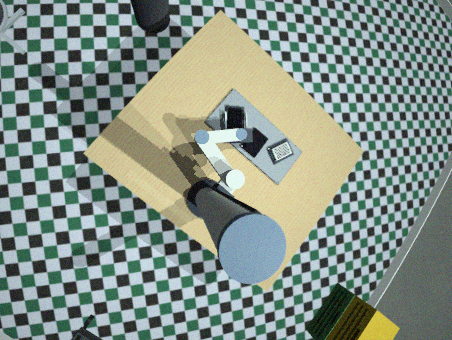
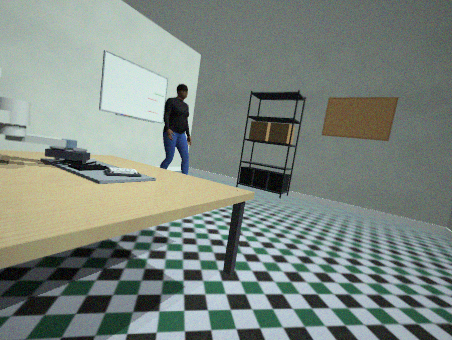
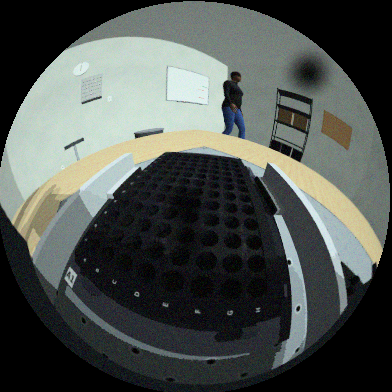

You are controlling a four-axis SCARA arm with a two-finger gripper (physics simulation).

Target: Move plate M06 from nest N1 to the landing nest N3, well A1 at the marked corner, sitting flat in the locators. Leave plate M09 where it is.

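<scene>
A black well plate (image 1: pixel 235 113) (image 3: pixel 187 215), taken as M06, sits in a dark nest with its A-row corner beside the white A1 tag (image 3: pixel 71 277). It looks level; its lower sides are partly hidden. My gripper (image 1: pixel 234 118) (image 2: pixel 74 160) (image 3: pixel 196 162) is open, its two fingers low along either side of the plate, not clamped on it. A white-topped plate (image 1: pixel 282 151) (image 2: pixel 121 172), taken as M09, sits in another nest. A black square nest (image 1: pixel 255 143) lies between the two. Plate and nest names are not readable.
The nests stand on a grey board (image 1: pixel 265 127) (image 2: pixel 142 178) on the wooden table (image 1: pixel 320 145) (image 2: pixel 190 195). The arm's link (image 1: pixel 215 155) spans the table beside the board. A person (image 2: pixel 177 117) (image 3: pixel 233 102) stands beyond the table, left of a shelf rack (image 2: pixel 277 95).
</scene>
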